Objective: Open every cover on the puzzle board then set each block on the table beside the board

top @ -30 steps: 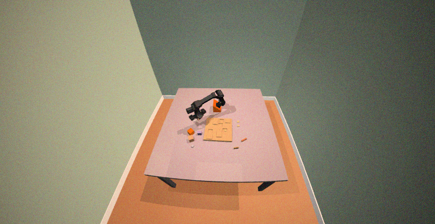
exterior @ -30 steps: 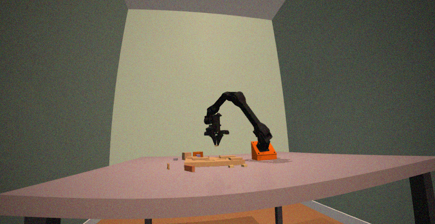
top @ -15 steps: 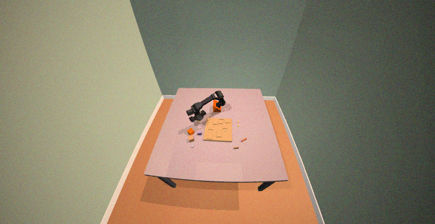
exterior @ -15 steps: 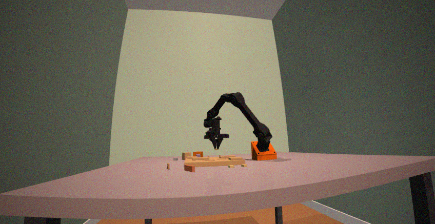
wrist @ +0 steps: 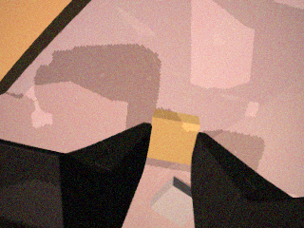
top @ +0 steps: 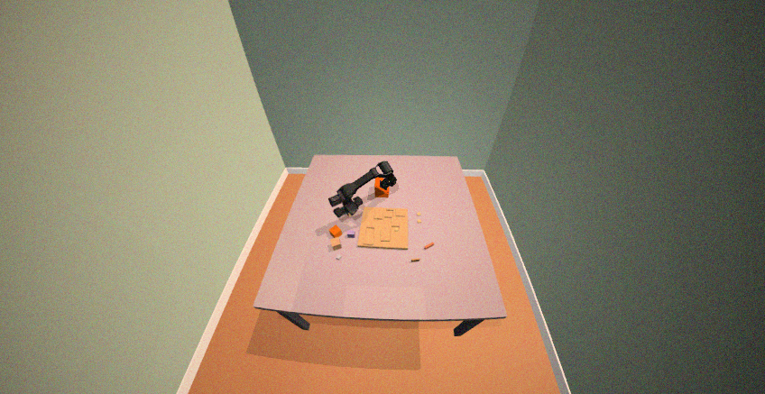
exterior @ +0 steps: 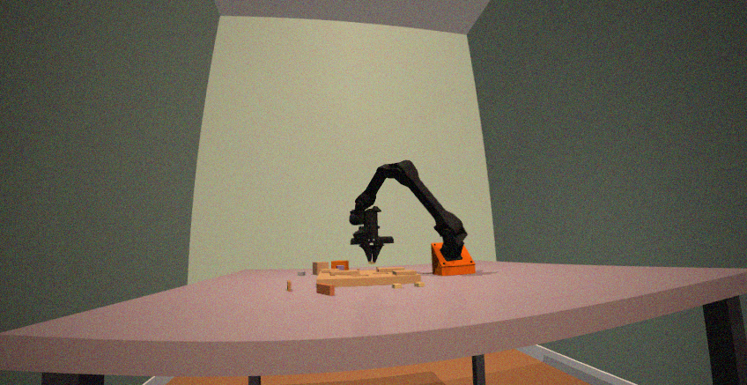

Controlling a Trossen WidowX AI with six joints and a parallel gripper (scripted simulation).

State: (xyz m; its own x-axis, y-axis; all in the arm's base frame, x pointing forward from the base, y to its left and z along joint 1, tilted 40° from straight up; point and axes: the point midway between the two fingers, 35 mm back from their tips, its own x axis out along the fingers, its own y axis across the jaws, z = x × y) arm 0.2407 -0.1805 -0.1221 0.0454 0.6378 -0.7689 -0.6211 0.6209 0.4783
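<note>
Right now the grey block is 60 mm to the right of my gripper tip, 50 mm behind it and 40 mm below it. Also, from my gripper tip: tan cube 200 mm ahead, 70 mm to the right, 20 mm below; purple piece 130 mm ahead, 30 mm below, 20 mm to the left; orange block 120 mm ahead, 80 mm to the right, 20 mm below.
</note>
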